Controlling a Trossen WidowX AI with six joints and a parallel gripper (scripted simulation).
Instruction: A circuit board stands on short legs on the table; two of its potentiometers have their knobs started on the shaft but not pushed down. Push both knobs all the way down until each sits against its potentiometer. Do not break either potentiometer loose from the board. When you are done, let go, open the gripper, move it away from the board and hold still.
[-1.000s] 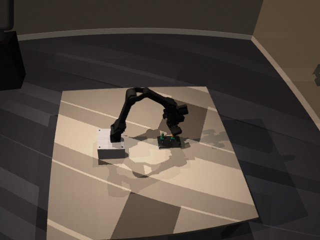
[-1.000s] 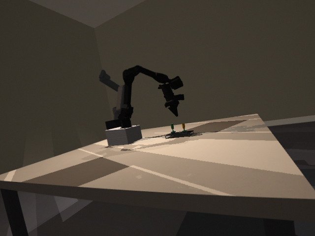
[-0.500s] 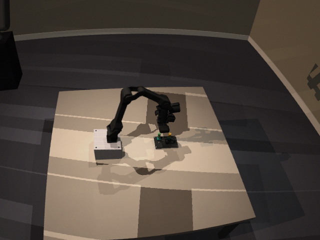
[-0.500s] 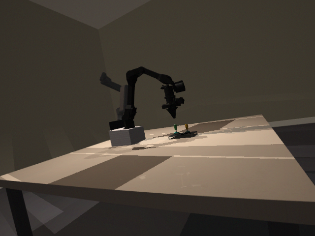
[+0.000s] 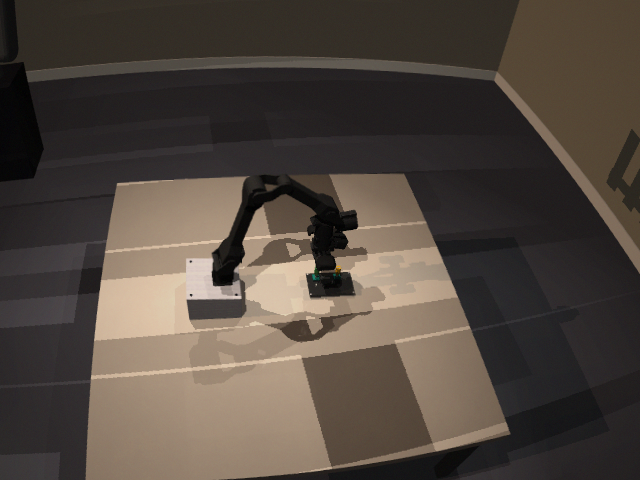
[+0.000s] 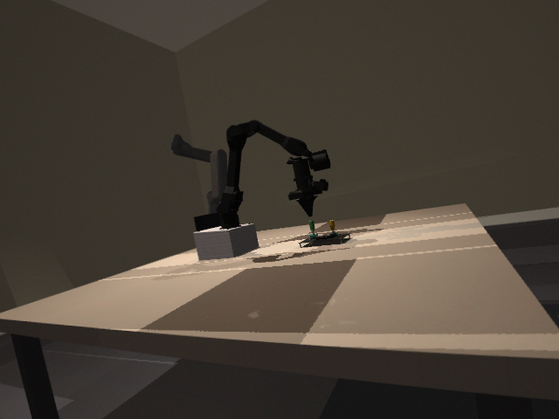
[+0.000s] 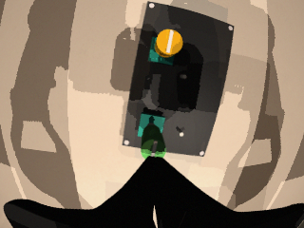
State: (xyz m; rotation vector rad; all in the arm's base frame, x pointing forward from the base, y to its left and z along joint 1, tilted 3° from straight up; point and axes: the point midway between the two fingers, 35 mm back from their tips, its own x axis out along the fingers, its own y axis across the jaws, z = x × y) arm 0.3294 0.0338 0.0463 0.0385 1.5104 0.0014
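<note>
Right now my gripper tip is 3 cm above the green knob. From my gripper tip the other things lie so: orange knob 7 cm ahead, 4 cm below.
</note>
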